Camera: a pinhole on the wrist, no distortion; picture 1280 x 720 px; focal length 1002.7 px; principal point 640.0 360.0 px. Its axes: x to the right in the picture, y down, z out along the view. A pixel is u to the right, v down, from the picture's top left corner.
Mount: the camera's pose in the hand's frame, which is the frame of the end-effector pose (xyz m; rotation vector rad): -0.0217 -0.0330 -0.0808 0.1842 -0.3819 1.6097
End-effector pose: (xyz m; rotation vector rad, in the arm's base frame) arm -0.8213 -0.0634 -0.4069 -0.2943 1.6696 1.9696
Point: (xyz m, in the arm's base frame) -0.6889 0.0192 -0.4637
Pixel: 518 461
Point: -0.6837 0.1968 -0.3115
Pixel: 1075 423
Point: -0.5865 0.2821 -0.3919
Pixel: 774 434
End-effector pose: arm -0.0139 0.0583 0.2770 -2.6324 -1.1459 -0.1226
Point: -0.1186 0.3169 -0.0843
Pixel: 720 107
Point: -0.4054 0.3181 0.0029
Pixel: 297 487
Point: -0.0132 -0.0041 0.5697
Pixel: behind the camera
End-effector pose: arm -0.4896 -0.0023 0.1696 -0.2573 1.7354 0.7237
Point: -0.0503 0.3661 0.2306
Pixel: 1230 366
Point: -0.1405 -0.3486 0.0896
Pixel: outside the picture
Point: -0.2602 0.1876 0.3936
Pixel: outside the picture
